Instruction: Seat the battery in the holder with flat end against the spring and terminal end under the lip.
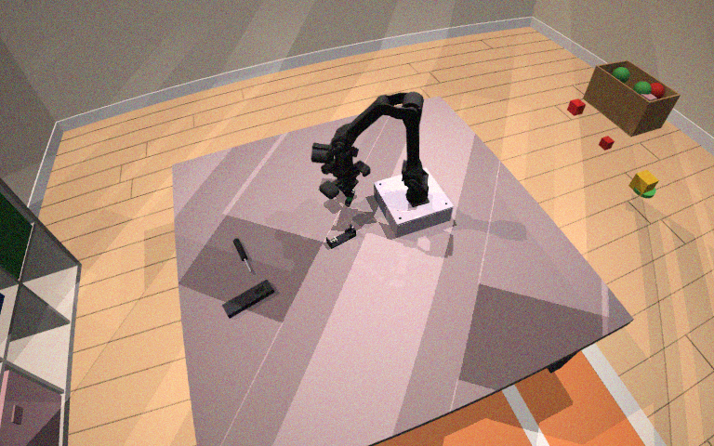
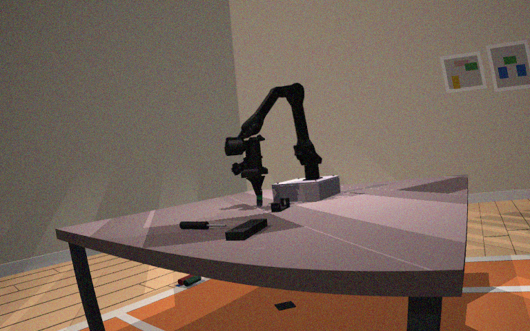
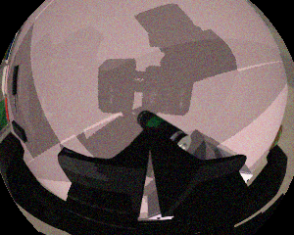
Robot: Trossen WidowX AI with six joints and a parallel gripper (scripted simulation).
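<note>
Now: gripper tip 1 cm past the battery and 1 cm above it. Also, from my gripper tip: screwdriver 40 cm ahead, 12 cm to the left, 3 cm below.
</note>
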